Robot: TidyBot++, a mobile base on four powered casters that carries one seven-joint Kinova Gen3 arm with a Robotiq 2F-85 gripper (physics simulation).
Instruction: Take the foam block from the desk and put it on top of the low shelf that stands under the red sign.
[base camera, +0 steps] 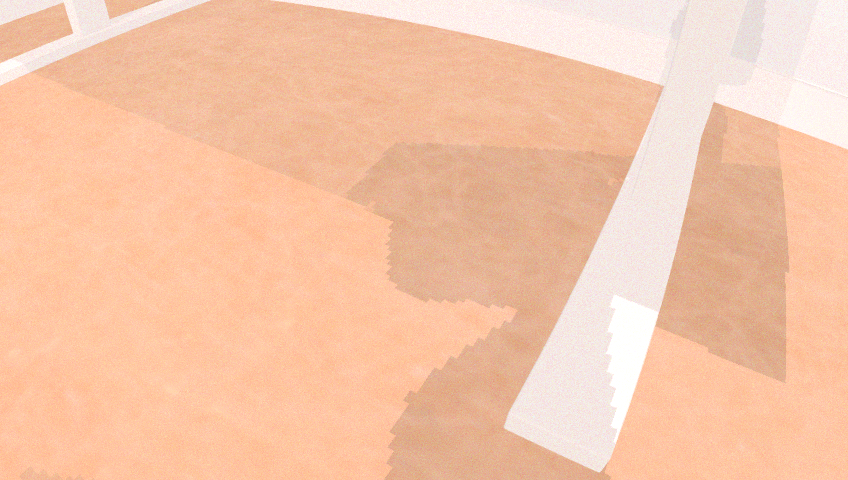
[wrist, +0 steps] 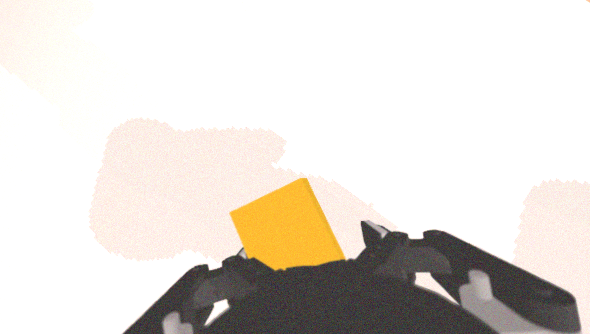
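Places are measured from the arm's base along level axes (x ahead, y left, z up), in millimetres.
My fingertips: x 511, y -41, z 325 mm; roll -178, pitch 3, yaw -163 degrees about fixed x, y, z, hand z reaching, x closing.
Observation:
Behind a point stands the place of what it marks.
The yellow-orange foam block (wrist: 285,225) {z 384, x 529, y -66 mm} lies on the white desk (wrist: 410,100) {z 323, x 440, y -173 mm} in the wrist view, low and near the centre. It is turned at an angle to the gripper, and its lower end is hidden behind the dark gripper body. My gripper (wrist: 312,240) {z 325, x 511, y -41 mm} is open with nothing held. The block shows between its two fingers, close to the left one, and covers most of that fingertip. A gap shows between the block and the right fingertip. The low shelf and the red sign do not show in either view.
In the base camera view a thick white leg (base camera: 630,249) stands on the orange-brown floor (base camera: 178,267) {z -397, x 440, y 240 mm} at right. A white frame (base camera: 89,36) shows at the upper left, and a pale wall (base camera: 535,23) {z -343, x 1079, y -215 mm} runs along the back. Shadows lie on the floor and the desk.

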